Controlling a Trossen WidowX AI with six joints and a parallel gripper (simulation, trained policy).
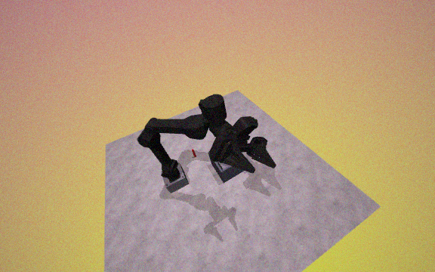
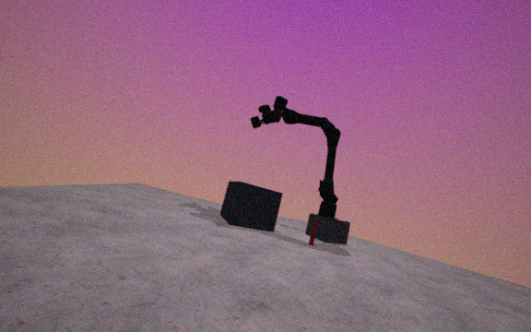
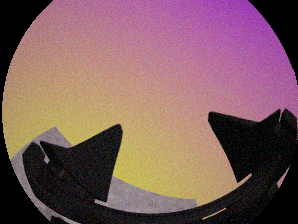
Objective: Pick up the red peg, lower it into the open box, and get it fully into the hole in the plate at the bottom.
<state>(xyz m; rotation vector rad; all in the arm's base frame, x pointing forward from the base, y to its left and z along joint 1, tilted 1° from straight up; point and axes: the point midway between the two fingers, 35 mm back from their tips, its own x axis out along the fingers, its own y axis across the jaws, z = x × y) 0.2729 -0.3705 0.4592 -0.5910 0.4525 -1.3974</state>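
The red peg lies 530 mm to the left of my gripper tip, 510 mm below it and 110 mm behind it. Round my gripper tip: plate 500 mm below, 340 mm to the left, 50 mm ahead.
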